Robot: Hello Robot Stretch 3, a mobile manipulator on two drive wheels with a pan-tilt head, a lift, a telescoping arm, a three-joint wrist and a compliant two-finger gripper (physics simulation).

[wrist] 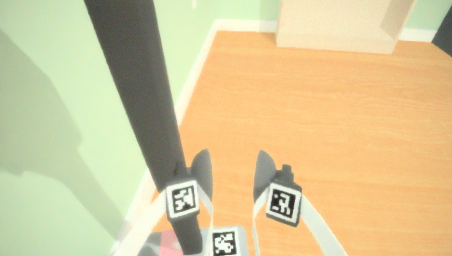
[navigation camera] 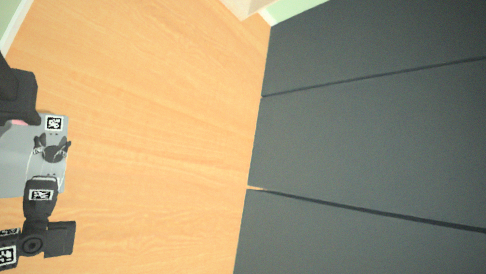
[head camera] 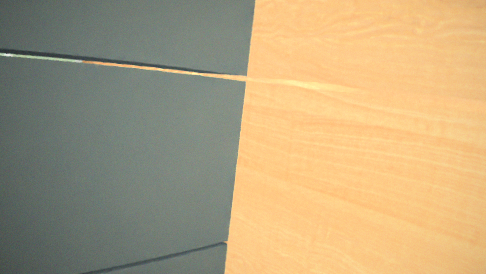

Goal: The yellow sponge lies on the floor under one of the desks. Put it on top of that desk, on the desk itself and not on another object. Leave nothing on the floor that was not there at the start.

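Pixels of known places: gripper, fingertip midpoint: [wrist: 233,167] [navigation camera: 54,135]; robot's base, link origin: [navigation camera: 52,152].
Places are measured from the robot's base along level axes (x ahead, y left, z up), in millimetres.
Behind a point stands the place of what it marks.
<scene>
The yellow sponge does not show in any view, and no desk top can be made out. My gripper [navigation camera: 52,149] [wrist: 233,167] {x 5, y 72, z 494 mm} is open, its two fingertips apart with no thing between them. It hangs above my grey base [navigation camera: 15,167] {x -113, y -53, z 160 mm}, close to the dark mast [wrist: 135,90] {x -70, y 116, z 545 mm}. Tall dark grey panels [head camera: 115,150] {x 1478, y 40, z 708 mm} [navigation camera: 365,140] {x 1496, y 128, z 997 mm} stand side by side on the wooden floor [head camera: 360,175] {x 744, y 156, z 0 mm} [navigation camera: 160,140] {x 545, y 86, z 0 mm} [wrist: 320,110] {x 496, y 732, z 0 mm}, with narrow gaps between them. I cannot tell if they belong to the desks.
A pale box-like piece of furniture [navigation camera: 244,7] {x 1198, y 1369, z 101 mm} [wrist: 340,25] {x 991, y 1598, z 100 mm} stands against the far green wall. Another green wall [wrist: 65,115] {x -249, y 254, z 420 mm} with a white skirting board runs close beside the mast. A dark panel's edge [wrist: 446,35] {x 1744, y 1401, z 98 mm} shows at the upper right of the wrist view.
</scene>
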